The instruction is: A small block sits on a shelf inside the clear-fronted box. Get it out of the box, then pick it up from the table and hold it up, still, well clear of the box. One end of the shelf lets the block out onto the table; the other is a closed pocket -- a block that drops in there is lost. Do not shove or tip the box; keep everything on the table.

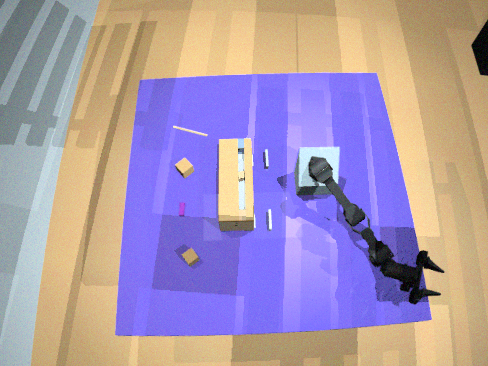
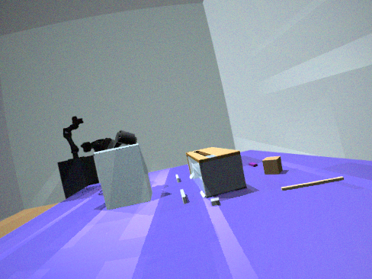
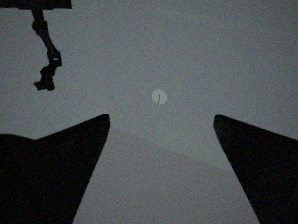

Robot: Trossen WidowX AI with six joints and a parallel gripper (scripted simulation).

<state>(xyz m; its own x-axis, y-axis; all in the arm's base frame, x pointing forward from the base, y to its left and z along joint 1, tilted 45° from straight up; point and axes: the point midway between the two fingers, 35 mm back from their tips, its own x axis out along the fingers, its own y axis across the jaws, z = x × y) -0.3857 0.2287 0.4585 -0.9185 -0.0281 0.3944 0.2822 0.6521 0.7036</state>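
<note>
Right now my gripper tip is 750 mm short of the tan block, 450 mm to the left of it and 210 mm above it. The rest, counted from my gripper tip: thin wooden stick (1030 mm ahead, 720 mm to the right, 290 mm below); box (730 mm ahead, 420 mm to the right, 230 mm below).
</note>
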